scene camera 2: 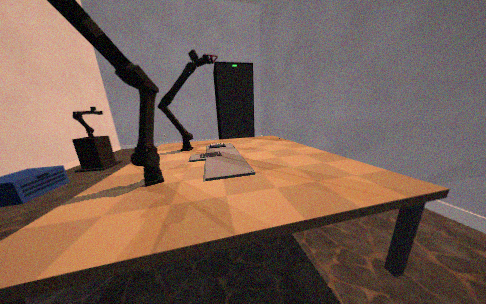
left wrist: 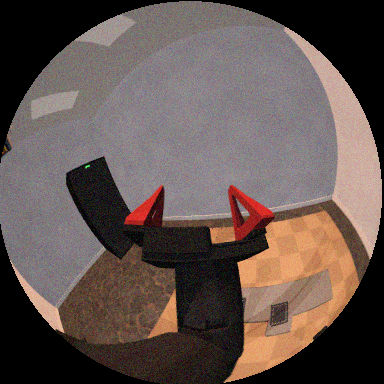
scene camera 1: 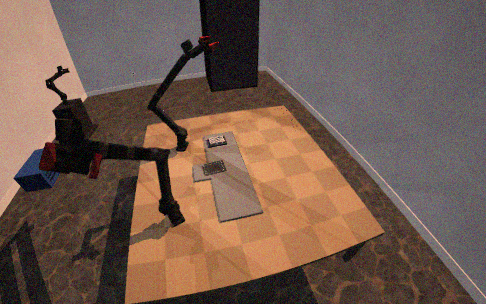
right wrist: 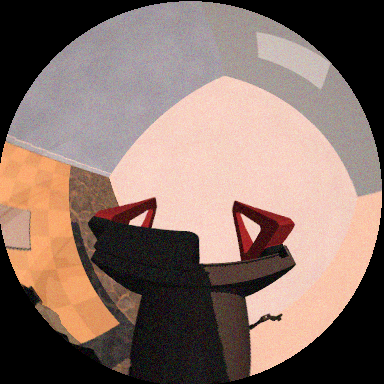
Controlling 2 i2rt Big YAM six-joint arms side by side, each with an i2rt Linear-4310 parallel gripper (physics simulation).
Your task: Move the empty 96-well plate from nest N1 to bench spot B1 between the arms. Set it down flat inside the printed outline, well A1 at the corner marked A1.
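Places are measured from the left arm's base along level axes (x ahead, y left, z up), in centimetres.
Pixels of known places: left gripper, fingertip midpoint: (scene camera 2: pixel 215 56) (left wrist: pixel 197 187) (scene camera 1: pixel 214 39); right gripper, fingertip midpoint: (scene camera 1: pixel 77 169) (right wrist: pixel 194 203); left arm's base, origin of the base link: (scene camera 2: pixel 187 149) (scene camera 1: pixel 182 146); right arm's base, origin of the base link: (scene camera 2: pixel 154 180) (scene camera 1: pixel 176 217).
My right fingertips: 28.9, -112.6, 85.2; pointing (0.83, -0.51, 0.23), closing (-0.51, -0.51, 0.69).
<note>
For each thing: its top centre in the pictures, then the offset to it from my right fingertips, as dx, dy, dz. "*": a spot on its surface instead. Level surfaces: height alone.
- small pale plate, middle of its top: (scene camera 1: pixel 216 139) +1.1, +120.3, -81.3
- grey board, its level: dz -83.9
- dark rectangle with a pale border, surface spot: (scene camera 1: pixel 214 167) (left wrist: pixel 279 312) * +5.6, +88.1, -83.7
- wooden table, its level: dz -85.2
In scene camera 1 a small pale plate (scene camera 1: pixel 216 140) sits in a dark nest at the far end of the grey board (scene camera 1: pixel 239 197) (scene camera 2: pixel 227 170) (left wrist: pixel 314 289). In scene camera 2 the plate (scene camera 2: pixel 217 145) is small and seen edge-on. A dark rectangle with a pale border (scene camera 1: pixel 214 167) (scene camera 2: pixel 210 155) (left wrist: pixel 279 313) lies nearer on the board, beside its side tab; its markings are too small to read. My left gripper (scene camera 1: pixel 214 41) (scene camera 2: pixel 214 58) (left wrist: pixel 197 187) is open and empty, high above the table. My right gripper (scene camera 1: pixel 71 161) (right wrist: pixel 194 203) is open and empty, left of the table in scene camera 1.
The wooden table (scene camera 1: pixel 300 190) (scene camera 2: pixel 320 192) carries both arm bases, left of the grey board. A tall black cabinet (scene camera 1: pixel 232 45) (scene camera 2: pixel 234 100) (left wrist: pixel 97 207) stands behind the table. A blue box (scene camera 1: pixel 37 171) (scene camera 2: pixel 37 184) and a dark pedestal (scene camera 2: pixel 95 152) with another small arm stand at the left.
</note>
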